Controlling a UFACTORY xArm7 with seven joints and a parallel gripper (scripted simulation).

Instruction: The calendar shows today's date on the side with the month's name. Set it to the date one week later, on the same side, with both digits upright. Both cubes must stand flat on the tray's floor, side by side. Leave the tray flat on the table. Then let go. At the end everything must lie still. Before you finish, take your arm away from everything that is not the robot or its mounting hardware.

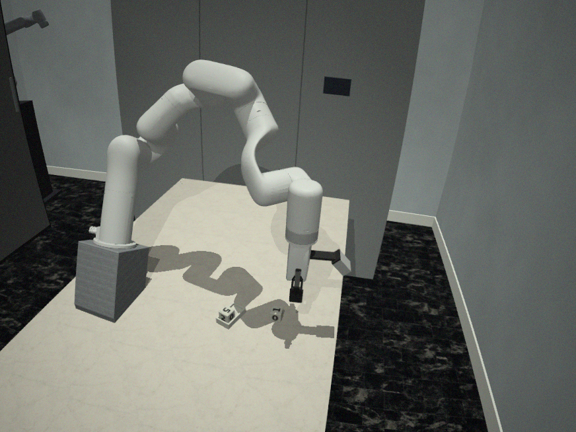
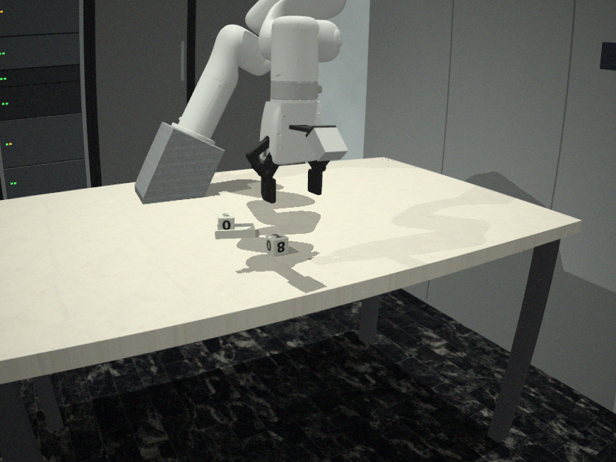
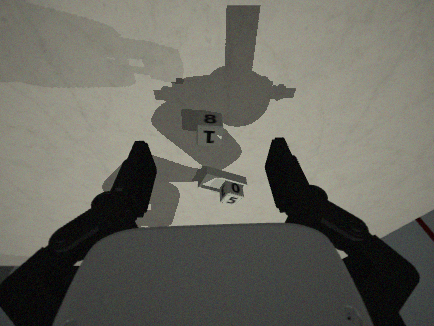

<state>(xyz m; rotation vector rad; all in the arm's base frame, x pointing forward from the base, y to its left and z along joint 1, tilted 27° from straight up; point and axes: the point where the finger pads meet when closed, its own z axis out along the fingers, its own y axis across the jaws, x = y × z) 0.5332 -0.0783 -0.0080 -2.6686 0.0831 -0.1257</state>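
My hand is 110 mm above the digit cube and 50 mm past it. Also, from my hand: tray (170 mm behind, 120 mm below, 10 mm to the right).
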